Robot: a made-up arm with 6 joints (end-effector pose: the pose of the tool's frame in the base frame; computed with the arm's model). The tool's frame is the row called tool.
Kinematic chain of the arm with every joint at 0, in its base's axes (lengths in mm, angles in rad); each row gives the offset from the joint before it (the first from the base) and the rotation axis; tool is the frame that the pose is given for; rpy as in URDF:
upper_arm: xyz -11 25 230 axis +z
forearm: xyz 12 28 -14 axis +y
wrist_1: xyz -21 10 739 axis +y
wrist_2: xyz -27 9 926 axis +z
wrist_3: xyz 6 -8 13 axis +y
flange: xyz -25 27 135 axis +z
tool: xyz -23 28 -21 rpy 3.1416 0 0
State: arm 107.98 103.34 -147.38 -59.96 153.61 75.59
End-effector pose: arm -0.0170 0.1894 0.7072 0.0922 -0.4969 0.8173 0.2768
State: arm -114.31 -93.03 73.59 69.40 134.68 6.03
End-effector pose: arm 0.5817 0.9058 0.9915 -0.3612 0.2822 0.8267 0.3263
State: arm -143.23 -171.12 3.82 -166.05 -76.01 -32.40
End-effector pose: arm 0.3057 0.2359 -1.4116 0.6959 -0.0372 -0.6430 0.3178
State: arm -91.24 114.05 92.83 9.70 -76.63 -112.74
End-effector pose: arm 0.0396 -0.3496 -0.9957 -0.1520 -0.3962 -0.8979 0.1172
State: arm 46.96 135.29 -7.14 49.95 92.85 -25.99
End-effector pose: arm 0.7491 1.0953 -0.8992 -0.3854 0.3379 -0.7589 0.4018
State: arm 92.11 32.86 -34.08 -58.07 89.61 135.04
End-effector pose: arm 0.0381 0.4237 1.8167 -0.0615 -0.7108 0.4407 0.5447
